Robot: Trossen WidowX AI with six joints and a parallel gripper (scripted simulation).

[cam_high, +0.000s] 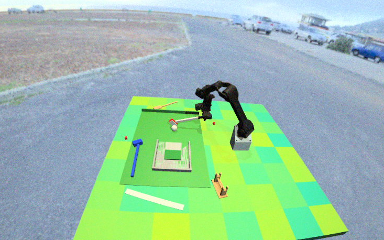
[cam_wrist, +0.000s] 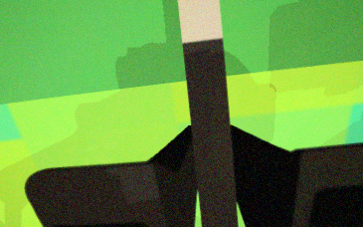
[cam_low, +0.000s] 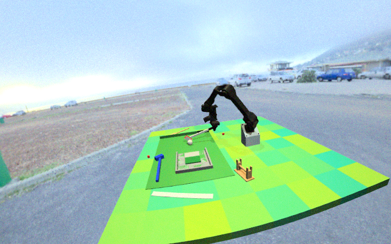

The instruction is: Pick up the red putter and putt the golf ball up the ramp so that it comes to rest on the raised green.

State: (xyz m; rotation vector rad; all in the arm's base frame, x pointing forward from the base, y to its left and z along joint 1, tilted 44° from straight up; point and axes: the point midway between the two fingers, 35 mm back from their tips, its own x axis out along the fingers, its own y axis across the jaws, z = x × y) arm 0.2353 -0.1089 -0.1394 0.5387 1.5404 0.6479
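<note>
The red putter lies 12 cm ahead of my gripper tip and 1 cm to the left of it. From my gripper tip the other things lie so: wooden stand 53 cm to the left, 6 cm behind, 4 cm below; then white golf ball 21 cm ahead, 6 cm to the left, 5 cm below; then blue putter 42 cm ahead, 35 cm to the left, 6 cm below.
</note>
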